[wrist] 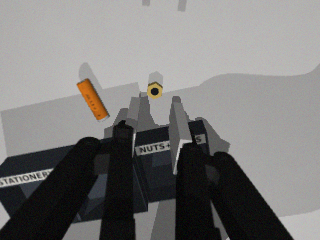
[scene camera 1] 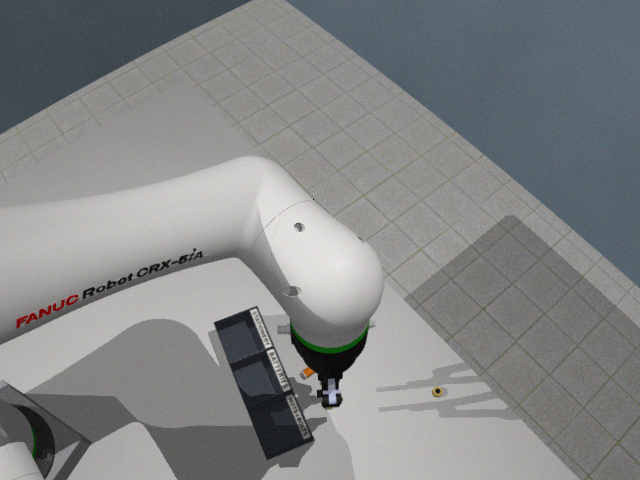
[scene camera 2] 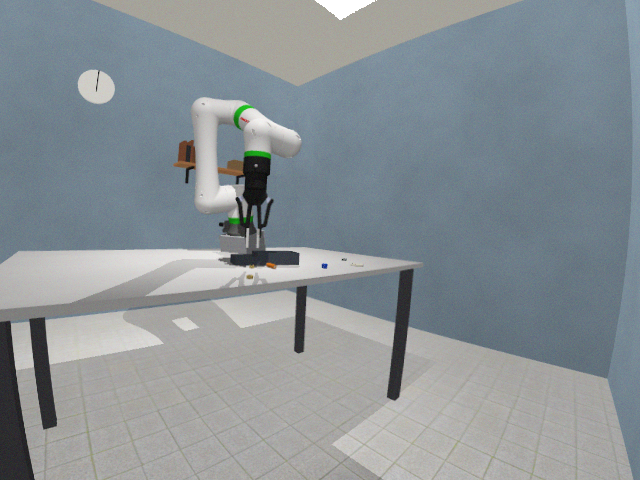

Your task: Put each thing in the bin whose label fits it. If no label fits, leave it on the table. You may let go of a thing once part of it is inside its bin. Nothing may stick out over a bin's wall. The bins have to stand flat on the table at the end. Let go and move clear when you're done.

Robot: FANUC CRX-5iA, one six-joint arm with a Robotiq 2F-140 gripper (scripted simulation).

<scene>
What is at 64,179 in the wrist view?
My gripper.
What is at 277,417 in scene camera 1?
A dark three-part bin.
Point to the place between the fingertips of my gripper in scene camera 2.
252,247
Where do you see a dark three-part bin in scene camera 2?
257,258
</scene>
